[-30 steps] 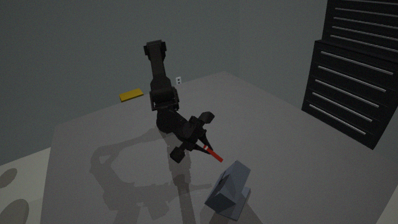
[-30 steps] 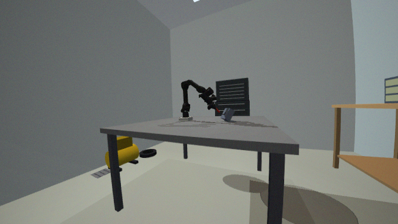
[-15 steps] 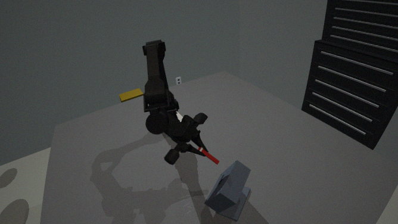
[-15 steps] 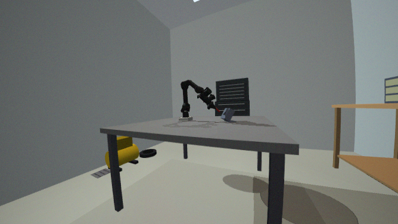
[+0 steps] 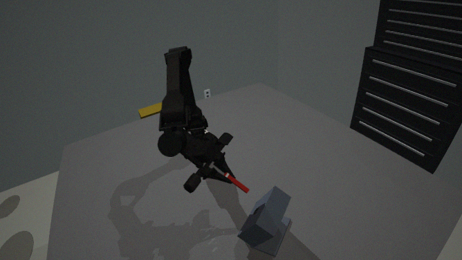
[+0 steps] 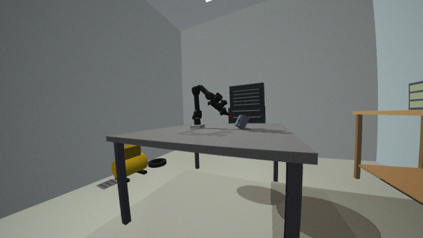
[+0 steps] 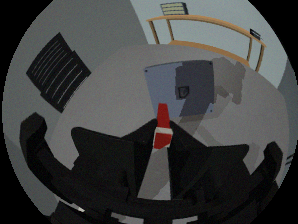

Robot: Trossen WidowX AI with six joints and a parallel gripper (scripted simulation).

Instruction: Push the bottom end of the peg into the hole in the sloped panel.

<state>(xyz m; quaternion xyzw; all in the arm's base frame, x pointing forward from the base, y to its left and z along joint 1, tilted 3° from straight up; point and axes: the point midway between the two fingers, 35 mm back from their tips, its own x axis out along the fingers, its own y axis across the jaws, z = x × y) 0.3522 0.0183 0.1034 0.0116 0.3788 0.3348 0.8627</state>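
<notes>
Now: gripper tip 10 cm short of the sloped panel, 6 cm above it and 5 cm to the right of it. Also, from my gripper tip: peg right at my gripper tip.
</notes>
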